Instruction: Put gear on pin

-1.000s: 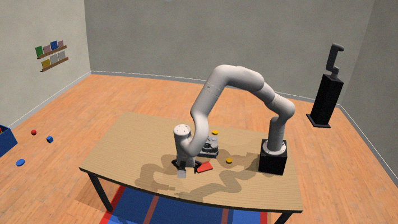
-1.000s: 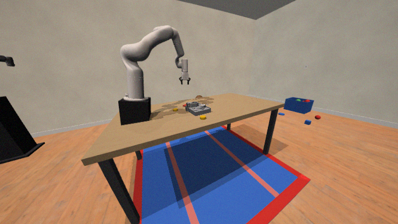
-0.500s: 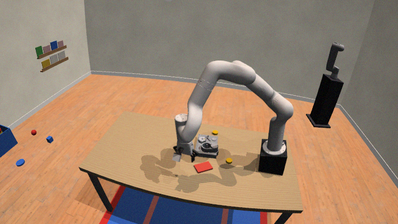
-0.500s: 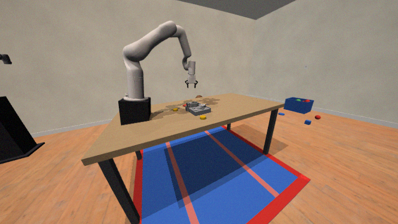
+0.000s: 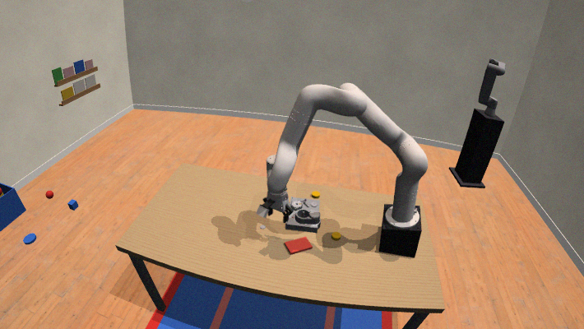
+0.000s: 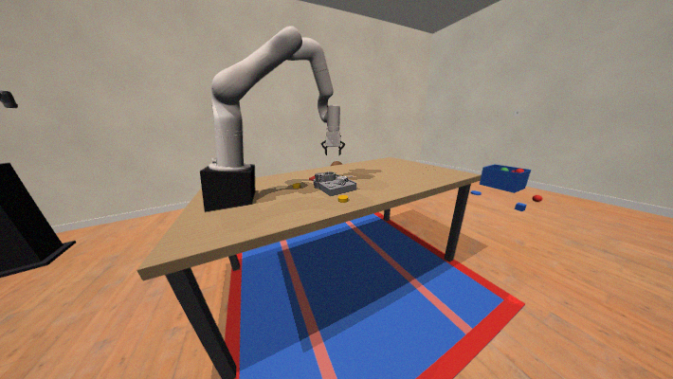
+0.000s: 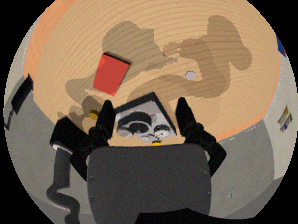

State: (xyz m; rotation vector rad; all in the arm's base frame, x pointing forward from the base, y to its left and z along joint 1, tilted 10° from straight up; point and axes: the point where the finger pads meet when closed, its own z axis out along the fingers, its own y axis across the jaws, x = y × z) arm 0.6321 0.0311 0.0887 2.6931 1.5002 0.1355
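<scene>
The toothed gear is 240 mm to the right of my hand, 120 mm below it and 90 mm behind it. The rest, counted from my hand: small grey disc (160 mm below, 90 mm to the right, 90 mm ahead); red flat tile (160 mm below, 110 mm behind, 40 mm to the left).
</scene>
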